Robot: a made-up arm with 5 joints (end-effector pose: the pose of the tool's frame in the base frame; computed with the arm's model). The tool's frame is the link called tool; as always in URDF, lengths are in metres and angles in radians. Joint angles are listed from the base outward.
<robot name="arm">
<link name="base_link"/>
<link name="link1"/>
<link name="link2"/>
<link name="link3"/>
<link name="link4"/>
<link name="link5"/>
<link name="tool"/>
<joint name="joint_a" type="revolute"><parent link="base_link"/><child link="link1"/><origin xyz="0.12 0.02 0.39"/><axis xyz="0.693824 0.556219 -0.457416"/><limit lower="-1.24" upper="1.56" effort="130" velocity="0.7"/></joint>
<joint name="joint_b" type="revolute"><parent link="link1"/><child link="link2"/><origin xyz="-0.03 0.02 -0.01"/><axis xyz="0.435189 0.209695 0.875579"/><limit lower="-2.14" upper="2.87" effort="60" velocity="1.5"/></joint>
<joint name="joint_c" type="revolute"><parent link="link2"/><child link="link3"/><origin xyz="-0.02 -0.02 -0.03"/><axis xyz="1 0 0"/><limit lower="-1.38" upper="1.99" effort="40" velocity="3"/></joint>
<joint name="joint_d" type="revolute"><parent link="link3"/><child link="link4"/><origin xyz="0.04 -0.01 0.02"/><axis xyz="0 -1 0"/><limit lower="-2.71" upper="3.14" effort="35" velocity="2.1"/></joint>
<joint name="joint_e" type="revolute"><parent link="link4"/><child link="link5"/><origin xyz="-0.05 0.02 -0.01"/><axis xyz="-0.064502 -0.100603 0.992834"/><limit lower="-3.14" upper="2.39" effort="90" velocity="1"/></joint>
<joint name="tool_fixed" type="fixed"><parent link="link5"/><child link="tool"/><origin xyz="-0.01 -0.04 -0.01" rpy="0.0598 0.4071 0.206"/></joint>
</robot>
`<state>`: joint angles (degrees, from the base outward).
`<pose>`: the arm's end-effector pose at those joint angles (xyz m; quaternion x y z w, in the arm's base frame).
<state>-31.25 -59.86 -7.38 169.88 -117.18</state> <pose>0.1700 -0.0075 0.4288 0.3114 -0.7341 0.4988 0.3396</pose>
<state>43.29 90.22 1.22 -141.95 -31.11</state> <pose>0.1964 0.0589 0.4122 -0.4490 0.6644 0.5831 0.1305</pose>
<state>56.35 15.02 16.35 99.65 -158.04</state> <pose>0.1408 0.1073 0.3905 -0.7431 -0.0322 0.6018 0.2907</pose>
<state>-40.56 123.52 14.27 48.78 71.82</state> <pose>0.0895 0.0343 0.3138 0.2924 -0.1553 0.9422 0.0518</pose>
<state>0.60 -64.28 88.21 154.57 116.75</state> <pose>0.0686 -0.0101 0.3981 -0.7273 -0.1363 -0.6023 0.2993</pose>
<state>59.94 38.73 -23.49 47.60 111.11</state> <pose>0.1174 0.0778 0.3927 -0.1874 -0.3408 0.6855 0.6155</pose>
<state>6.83 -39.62 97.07 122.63 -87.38</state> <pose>0.1715 0.0103 0.3837 -0.6942 0.5890 0.3807 0.1620</pose>
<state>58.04 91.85 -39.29 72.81 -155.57</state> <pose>0.0657 0.1311 0.4161 0.8230 0.4601 -0.3227 0.0827</pose>
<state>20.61 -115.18 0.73 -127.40 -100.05</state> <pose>0.1301 0.0224 0.4733 -0.2121 -0.5674 0.6245 0.4931</pose>
